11 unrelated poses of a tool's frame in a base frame.
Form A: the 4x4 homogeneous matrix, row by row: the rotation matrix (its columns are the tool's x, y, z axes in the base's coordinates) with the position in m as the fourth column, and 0 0 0 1 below. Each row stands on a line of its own.
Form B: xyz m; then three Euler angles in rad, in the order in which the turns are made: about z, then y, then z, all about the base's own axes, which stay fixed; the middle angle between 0 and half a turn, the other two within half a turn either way. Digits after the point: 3 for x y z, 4 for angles.
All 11 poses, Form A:
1:
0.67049 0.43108 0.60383 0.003
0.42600 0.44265 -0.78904 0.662
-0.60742 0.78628 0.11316 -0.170
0 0 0 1
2:
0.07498 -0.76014 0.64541 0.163
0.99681 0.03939 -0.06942 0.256
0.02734 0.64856 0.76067 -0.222
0 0 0 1
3:
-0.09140 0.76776 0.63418 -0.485
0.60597 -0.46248 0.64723 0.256
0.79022 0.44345 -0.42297 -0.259
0 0 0 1
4:
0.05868 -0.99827 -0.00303 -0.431
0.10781 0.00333 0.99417 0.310
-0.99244 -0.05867 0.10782 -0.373
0 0 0 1
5:
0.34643 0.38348 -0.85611 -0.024
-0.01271 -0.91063 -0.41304 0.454
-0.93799 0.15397 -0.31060 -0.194
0 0 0 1
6:
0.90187 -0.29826 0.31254 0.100
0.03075 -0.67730 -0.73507 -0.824
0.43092 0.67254 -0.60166 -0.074
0 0 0 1
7:
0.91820 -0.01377 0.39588 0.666
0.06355 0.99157 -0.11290 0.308
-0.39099 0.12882 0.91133 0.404
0 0 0 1
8:
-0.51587 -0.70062 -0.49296 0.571
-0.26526 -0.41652 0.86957 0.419
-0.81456 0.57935 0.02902 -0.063
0 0 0 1
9:
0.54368 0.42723 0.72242 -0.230
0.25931 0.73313 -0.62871 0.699
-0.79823 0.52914 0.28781 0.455
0 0 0 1
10:
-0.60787 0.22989 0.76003 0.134
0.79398 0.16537 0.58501 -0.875
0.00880 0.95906 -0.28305 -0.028
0 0 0 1
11:
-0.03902 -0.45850 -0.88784 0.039
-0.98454 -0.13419 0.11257 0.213
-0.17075 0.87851 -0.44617 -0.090
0 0 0 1
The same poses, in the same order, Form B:
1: 0.003 0.662 -0.170 0.9130 1.4574 -0.9176
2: 0.163 0.256 -0.222 1.6129 0.7064 -0.1071
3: -0.485 0.256 -0.259 2.6302 2.0075 0.7956
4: -0.431 0.310 -0.373 -0.0590 1.4628 1.5738
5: -0.024 0.454 -0.194 0.1627 1.8866 -2.6921
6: 0.100 -0.824 -0.074 2.1406 2.2164 -1.1688
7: 0.666 0.308 0.404 0.3183 0.4243 -0.2778
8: 0.571 0.419 -0.063 0.6182 1.5418 2.0865
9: -0.230 0.699 0.455 0.5854 1.2789 -0.7162
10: 0.134 -0.875 -0.028 1.5800 1.8578 0.6560
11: 0.039 0.213 -0.090 1.3788 2.0333 3.0155
